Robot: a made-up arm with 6 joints.
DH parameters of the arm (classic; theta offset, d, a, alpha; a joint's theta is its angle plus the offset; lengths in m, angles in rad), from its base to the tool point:
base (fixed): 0.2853 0 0.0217 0
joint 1: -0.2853 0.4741 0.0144 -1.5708
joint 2: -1.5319 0 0.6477 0
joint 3: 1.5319 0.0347 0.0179 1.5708
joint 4: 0 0.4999 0.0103 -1.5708
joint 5: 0 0.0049 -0.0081 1.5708
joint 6: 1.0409 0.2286 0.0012 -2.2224
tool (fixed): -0.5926 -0.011 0 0
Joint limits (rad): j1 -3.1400..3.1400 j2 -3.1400..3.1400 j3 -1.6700..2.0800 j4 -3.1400..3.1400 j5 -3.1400..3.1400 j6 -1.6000..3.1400
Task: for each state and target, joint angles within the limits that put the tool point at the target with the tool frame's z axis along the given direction. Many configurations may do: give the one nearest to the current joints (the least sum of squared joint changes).
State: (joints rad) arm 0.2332 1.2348 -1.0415 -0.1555 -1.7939 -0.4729
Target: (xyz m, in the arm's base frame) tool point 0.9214 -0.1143 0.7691 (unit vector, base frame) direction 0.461 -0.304 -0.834
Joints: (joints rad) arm -0.3430 1.6140 -0.7568 -0.8760 -1.9957 -0.4719
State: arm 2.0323 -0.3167 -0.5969 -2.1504 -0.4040 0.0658
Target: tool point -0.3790 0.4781 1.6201 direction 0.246 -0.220 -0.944
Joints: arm 1.9803 0.2956 0.0997 -2.2131 -0.9694 0.3372
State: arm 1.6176 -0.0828 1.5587 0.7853 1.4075 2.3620
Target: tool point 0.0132 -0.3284 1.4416 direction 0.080 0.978 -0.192
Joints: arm 2.4920 -0.7606 1.0264 1.2454 1.5193 2.1201
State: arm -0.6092 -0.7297 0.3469 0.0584 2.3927 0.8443
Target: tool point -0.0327 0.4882 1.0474 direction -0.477 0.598 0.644
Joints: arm -1.4971 -1.4219 1.1866 -0.2855 1.9832 1.2850
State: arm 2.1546 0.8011 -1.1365 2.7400 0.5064 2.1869
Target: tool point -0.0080 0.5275 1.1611 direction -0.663 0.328 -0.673
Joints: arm 1.5222 1.5296 -1.5412 2.9346 0.7071 2.5306
